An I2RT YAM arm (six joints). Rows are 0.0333 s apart.
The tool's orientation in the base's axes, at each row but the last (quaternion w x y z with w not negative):
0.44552, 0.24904, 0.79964, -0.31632
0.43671, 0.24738, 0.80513, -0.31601
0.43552, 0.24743, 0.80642, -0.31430
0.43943, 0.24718, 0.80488, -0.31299
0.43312, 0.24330, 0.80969, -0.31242
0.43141, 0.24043, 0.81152, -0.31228
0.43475, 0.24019, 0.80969, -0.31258
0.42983, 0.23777, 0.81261, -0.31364
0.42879, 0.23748, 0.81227, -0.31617
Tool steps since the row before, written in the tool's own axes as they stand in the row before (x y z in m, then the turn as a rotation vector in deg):
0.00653, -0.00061, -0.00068, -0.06, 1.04, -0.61
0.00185, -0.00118, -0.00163, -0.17, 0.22, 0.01
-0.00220, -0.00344, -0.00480, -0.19, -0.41, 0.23
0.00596, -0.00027, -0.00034, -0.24, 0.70, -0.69
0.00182, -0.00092, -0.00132, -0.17, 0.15, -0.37
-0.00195, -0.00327, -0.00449, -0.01, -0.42, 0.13
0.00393, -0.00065, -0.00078, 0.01, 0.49, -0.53
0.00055, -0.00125, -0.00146, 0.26, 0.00, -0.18
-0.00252, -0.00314, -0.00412, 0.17, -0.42, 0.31
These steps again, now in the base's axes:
-0.00392, 0.00084, -0.00523, 0.40, 1.14, 0.00
-0.00261, 0.00061, -0.00056, 0.24, 0.12, 0.08
-0.00384, 0.00085, 0.00492, -0.06, -0.47, 0.19
-0.00330, 0.00079, -0.00492, 0.21, 0.95, 0.29
-0.00226, 0.00054, -0.00071, -0.02, 0.35, 0.26
-0.00363, 0.00072, 0.00458, -0.20, -0.38, 0.08
-0.00285, 0.00057, -0.00283, 0.03, 0.72, 0.07
-0.00191, 0.00024, 0.00055, -0.23, 0.16, -0.14
-0.00300, 0.00051, 0.00489, -0.19, -0.49, -0.15

